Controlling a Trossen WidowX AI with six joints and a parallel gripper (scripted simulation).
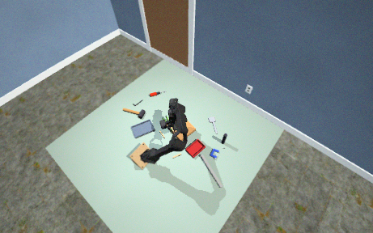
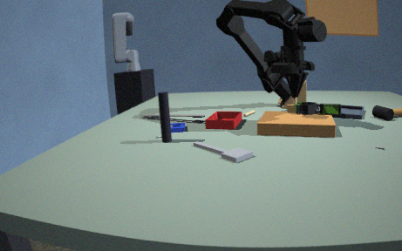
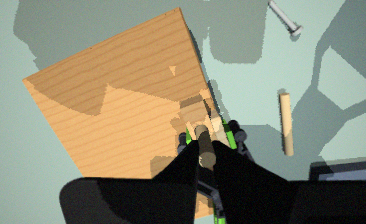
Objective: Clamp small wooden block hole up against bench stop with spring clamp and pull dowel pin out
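The dowel pin is 40 mm below my hand. Round my hand: wooden board (100 mm below, 60 mm ahead); then screw (110 mm below, 110 mm behind, 40 mm to the right); then small wooden block (70 mm below).
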